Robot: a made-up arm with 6 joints.
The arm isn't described. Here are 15 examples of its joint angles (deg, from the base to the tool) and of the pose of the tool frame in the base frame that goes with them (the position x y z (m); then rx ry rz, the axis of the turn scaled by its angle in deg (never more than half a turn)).
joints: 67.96 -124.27 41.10 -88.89 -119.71 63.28
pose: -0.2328 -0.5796 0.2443 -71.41 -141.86 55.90
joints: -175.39 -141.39 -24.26 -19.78 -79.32 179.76
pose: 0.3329 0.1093 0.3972 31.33 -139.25 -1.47
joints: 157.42 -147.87 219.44 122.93 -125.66 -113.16
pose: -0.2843 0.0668 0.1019 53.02 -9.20 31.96
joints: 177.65 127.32 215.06 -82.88 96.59 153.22
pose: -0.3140 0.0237 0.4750 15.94 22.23 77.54
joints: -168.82 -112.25 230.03 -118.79 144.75 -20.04
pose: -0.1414 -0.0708 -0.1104 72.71 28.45 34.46
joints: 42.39 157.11 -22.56 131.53 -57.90 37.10
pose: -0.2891 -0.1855 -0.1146 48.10 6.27 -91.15
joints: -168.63 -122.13 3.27 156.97 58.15 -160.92
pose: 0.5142 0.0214 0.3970 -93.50 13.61 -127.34
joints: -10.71 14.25 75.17 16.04 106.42 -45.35
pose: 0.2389 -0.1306 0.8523 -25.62 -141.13 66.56
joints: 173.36 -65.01 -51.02 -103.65 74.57 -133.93
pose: -0.2102 0.0037 0.3339 -88.39 -99.06 67.52
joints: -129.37 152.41 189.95 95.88 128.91 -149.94
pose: -0.2597 -0.3306 0.3007 33.22 23.27 -16.17
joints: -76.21 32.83 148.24 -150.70 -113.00 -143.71
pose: 0.0722 0.0253 0.8376 83.16 80.18 -8.34
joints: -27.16 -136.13 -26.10 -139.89 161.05 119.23
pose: -0.2206 0.1882 0.4409 93.85 9.85 -75.44
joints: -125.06 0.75 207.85 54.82 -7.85 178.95
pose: 0.1642 0.3215 0.1975 -57.25 -8.37 66.82
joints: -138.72 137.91 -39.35 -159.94 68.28 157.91
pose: 0.2535 0.1134 0.0095 -114.76 -77.77 -74.57
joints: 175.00 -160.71 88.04 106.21 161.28 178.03
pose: 0.1668 -0.0391 -0.4951 82.36 -86.14 88.94
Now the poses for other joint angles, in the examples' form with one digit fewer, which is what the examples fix.
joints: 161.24 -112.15 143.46 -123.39 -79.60 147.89
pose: 0.388 -0.182 -0.313 41.4 -46.7 -135.8
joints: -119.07 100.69 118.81 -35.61 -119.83 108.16
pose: -0.400 -0.574 0.237 -4.8 55.6 0.9
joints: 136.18 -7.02 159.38 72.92 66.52 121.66
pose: 0.365 -0.315 0.483 0.6 17.9 -104.9
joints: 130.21 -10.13 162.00 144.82 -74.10 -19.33
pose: 0.263 -0.421 0.469 70.3 43.6 -27.5
